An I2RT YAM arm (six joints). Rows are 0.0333 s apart.
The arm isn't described. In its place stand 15 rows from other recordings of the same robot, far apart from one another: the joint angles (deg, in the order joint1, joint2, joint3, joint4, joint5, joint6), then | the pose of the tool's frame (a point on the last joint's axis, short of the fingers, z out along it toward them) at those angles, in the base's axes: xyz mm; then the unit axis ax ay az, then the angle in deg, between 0 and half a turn.
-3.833, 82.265, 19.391, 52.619, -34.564, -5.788 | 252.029, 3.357, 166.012, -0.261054, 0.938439, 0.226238, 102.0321
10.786, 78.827, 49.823, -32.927, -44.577, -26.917 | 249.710, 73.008, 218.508, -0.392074, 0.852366, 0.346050, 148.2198
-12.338, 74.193, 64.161, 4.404, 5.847, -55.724 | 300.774, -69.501, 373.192, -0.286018, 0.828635, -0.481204, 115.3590
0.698, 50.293, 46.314, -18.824, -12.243, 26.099 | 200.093, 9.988, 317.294, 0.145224, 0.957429, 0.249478, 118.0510
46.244, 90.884, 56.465, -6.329, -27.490, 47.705 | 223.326, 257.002, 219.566, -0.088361, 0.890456, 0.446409, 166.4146
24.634, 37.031, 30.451, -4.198, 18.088, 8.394 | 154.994, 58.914, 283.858, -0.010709, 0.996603, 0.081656, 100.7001
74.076, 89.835, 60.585, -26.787, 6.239, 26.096 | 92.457, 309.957, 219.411, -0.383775, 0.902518, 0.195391, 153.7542
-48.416, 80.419, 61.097, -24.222, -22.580, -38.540 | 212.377, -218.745, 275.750, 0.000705, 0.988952, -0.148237, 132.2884
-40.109, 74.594, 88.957, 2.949, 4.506, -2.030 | 209.941, -180.500, 519.496, 0.333171, 0.820488, -0.464540, 84.0818
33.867, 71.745, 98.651, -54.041, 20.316, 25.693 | 193.044, 114.673, 479.612, 0.037329, 0.988639, 0.145598, 117.2992
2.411, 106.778, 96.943, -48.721, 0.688, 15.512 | 404.687, 16.612, 290.030, 0.115675, 0.992564, 0.037892, 148.8431
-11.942, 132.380, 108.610, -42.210, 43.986, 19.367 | 471.243, -124.938, 173.687, 0.327508, 0.872921, -0.361591, 155.0219
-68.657, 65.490, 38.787, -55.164, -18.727, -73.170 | 73.082, -155.625, 190.587, -0.051079, 0.998607, -0.013263, 159.6977
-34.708, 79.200, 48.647, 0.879, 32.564, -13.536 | 237.664, -187.924, 248.465, 0.309506, 0.840323, -0.445042, 140.1088
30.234, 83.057, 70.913, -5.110, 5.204, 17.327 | 299.484, 170.805, 350.218, -0.076635, 0.965894, 0.247336, 112.3210
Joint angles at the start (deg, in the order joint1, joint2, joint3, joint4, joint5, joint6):
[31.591 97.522 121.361 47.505 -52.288 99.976]
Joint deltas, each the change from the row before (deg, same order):
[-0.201 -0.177 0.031 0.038 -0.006 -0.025]
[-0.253 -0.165 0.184 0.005 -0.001 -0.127]
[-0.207 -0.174 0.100 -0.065 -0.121 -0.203]
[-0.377 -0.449 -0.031 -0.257 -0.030 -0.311]
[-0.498 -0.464 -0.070 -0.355 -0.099 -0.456]
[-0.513 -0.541 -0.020 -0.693 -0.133 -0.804]
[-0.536 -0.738 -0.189 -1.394 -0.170 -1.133]
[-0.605 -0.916 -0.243 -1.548 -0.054 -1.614]
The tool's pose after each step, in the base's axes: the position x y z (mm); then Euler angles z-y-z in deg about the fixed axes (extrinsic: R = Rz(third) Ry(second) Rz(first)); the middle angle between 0 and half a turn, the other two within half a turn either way. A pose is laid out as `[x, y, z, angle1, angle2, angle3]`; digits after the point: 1 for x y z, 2 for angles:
[227.2, 171.6, 620.8, 32.77, 54.53, 107.67]
[226.0, 169.4, 622.3, 32.22, 54.45, 107.66]
[224.9, 167.7, 623.4, 31.73, 54.51, 107.66]
[223.0, 164.4, 625.2, 31.22, 54.50, 107.41]
[221.6, 160.9, 626.7, 30.69, 54.58, 106.98]
[219.8, 157.1, 628.6, 30.06, 54.75, 106.41]
[218.0, 153.3, 630.2, 29.88, 55.10, 105.38]
[215.5, 148.8, 632.3, 29.29, 55.36, 104.21]

